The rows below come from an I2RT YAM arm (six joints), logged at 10 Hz.
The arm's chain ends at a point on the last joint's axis. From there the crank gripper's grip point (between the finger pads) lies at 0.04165 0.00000 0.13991 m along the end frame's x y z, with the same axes.
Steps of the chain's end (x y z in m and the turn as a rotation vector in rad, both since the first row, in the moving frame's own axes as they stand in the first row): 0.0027, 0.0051, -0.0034, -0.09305, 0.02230, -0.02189; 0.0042, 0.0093, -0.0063, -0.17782, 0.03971, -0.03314; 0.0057, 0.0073, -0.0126, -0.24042, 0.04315, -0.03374; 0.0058, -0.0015, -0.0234, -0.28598, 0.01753, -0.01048; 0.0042, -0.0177, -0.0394, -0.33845, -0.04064, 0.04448; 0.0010, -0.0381, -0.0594, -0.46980, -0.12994, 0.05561; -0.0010, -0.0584, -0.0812, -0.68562, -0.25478, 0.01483; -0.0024, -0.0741, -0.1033, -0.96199, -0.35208, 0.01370; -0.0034, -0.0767, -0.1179, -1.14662, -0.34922, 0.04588; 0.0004, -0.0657, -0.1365, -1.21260, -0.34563, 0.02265
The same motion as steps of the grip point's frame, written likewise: 0.0059, 0.0171, -0.0049, -0.09305, 0.02230, -0.02189; 0.0101, 0.0324, -0.0101, -0.17782, 0.03971, -0.03314; 0.0122, 0.0389, -0.0184, -0.24042, 0.04315, -0.03374; 0.0084, 0.0374, -0.0298, -0.28598, 0.01753, -0.01048; -0.0025, 0.0307, -0.0461, -0.33845, -0.04064, 0.04448; -0.0187, 0.0280, -0.0710, -0.46980, -0.12994, 0.05561; -0.0355, 0.0330, -0.1075, -0.68562, -0.25478, 0.01483; -0.0467, 0.0448, -0.1585, -0.96199, -0.35208, 0.01370; -0.0469, 0.0558, -0.1966, -1.14662, -0.34922, 0.04588; -0.0400, 0.0703, -0.2234, -1.21260, -0.34563, 0.02265
